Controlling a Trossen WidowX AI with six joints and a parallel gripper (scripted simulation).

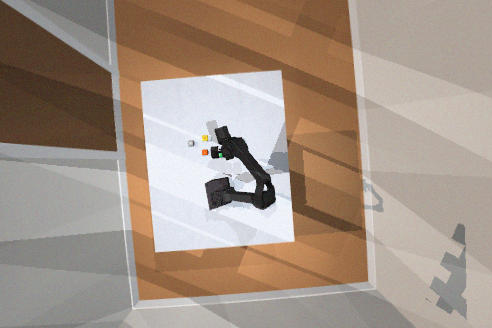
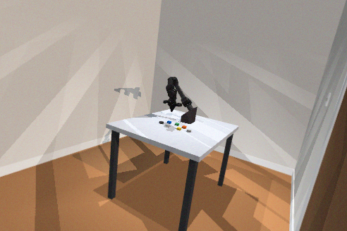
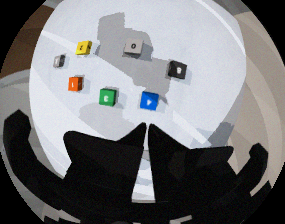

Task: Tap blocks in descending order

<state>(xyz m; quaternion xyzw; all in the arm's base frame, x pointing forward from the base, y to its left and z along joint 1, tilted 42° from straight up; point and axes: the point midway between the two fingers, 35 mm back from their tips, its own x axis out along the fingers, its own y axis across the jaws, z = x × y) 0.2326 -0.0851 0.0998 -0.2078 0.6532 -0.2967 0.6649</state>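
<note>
Right now my gripper tip is 10 mm short of the green block, 80 mm to the right of it and 110 mm above it. From my gripper tip the other things lie so: blue block (10 mm to the right, 110 mm below); small pale block (110 mm ahead, 30 mm to the left, 110 mm below); black block (70 mm ahead, 60 mm to the right, 110 mm below).
</note>
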